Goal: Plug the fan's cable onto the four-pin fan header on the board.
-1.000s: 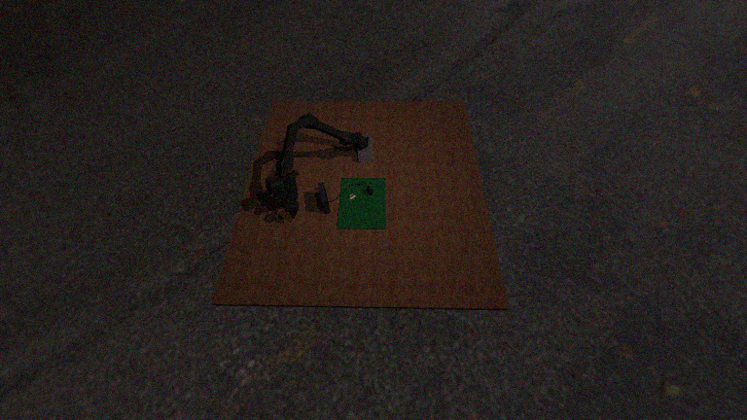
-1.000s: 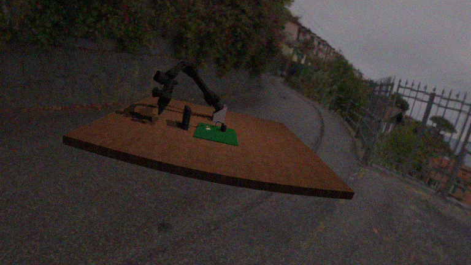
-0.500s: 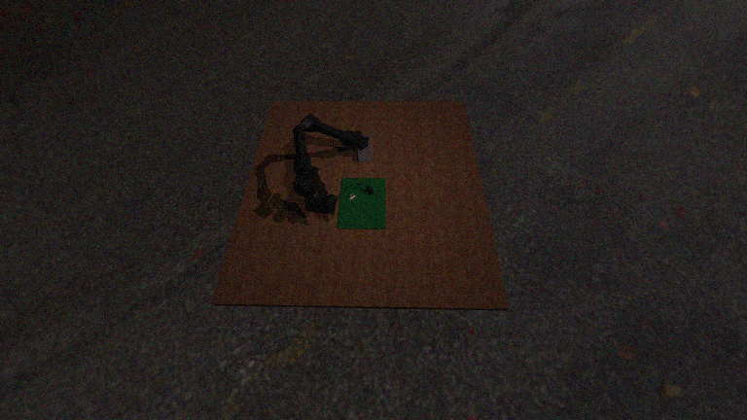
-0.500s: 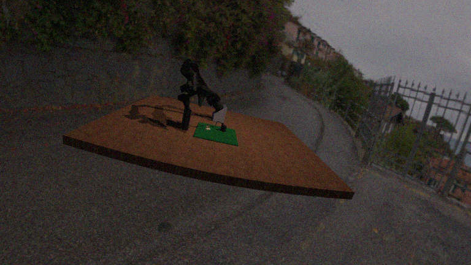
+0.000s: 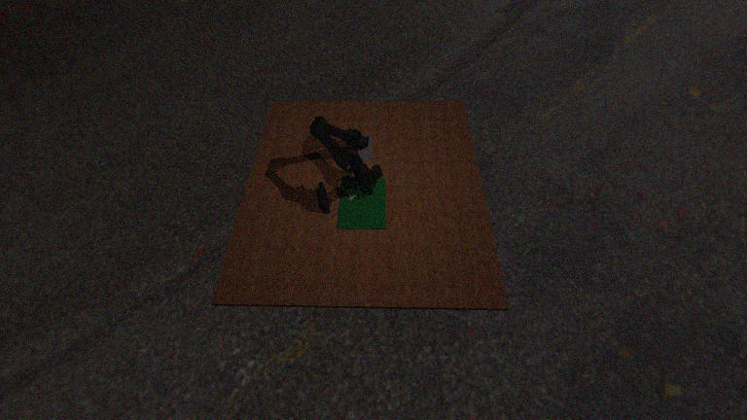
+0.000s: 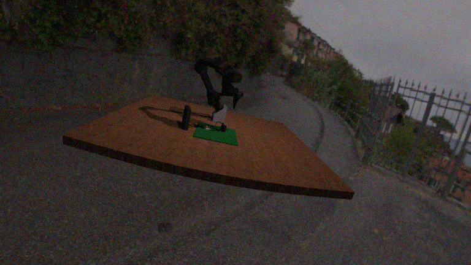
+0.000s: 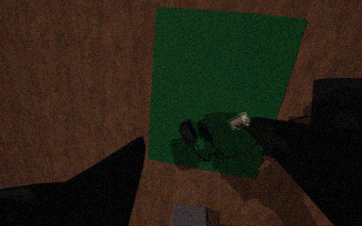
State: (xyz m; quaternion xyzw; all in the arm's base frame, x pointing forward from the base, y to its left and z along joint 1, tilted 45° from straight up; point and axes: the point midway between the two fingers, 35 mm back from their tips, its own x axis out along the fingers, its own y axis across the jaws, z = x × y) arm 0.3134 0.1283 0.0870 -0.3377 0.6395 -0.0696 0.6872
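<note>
Right now the fan plug is 13 cm below my gripper tip, 6 cm behind it and 1 cm to the left of it. From my gripper tip the other things lie so: green board: 17 cm below, 3 cm to the right; then four-pin header: 15 cm below, 8 cm to the right, 2 cm behind; then fan: 21 cm to the right, 9 cm below, 1 cm ahead.
</note>
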